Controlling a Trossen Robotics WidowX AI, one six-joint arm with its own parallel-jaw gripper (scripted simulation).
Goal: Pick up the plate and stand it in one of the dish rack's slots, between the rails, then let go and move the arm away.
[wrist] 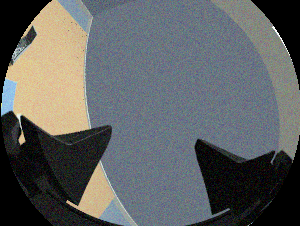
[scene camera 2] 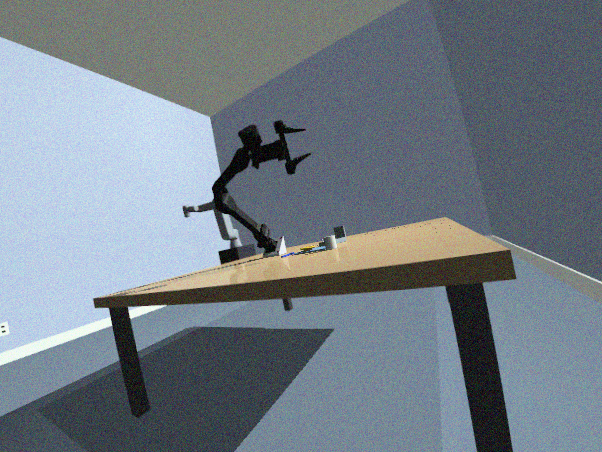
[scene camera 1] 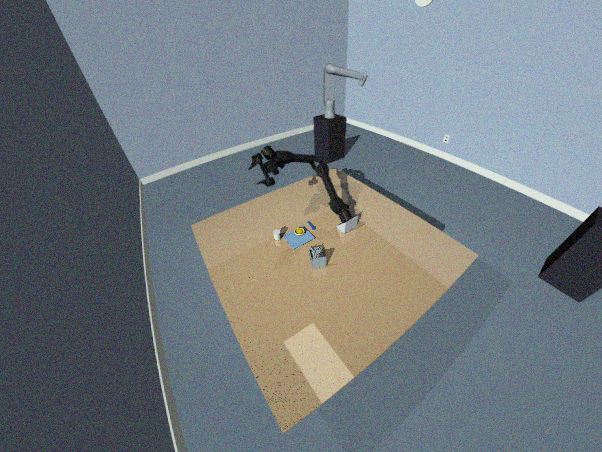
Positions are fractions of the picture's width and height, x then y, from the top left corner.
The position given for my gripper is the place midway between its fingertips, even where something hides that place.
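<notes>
My gripper (scene camera 2: 0.51, 0.31) open, nothing in its grasp. Gripper (wrist: 0.52, 0.61) in sight here too.
</notes>
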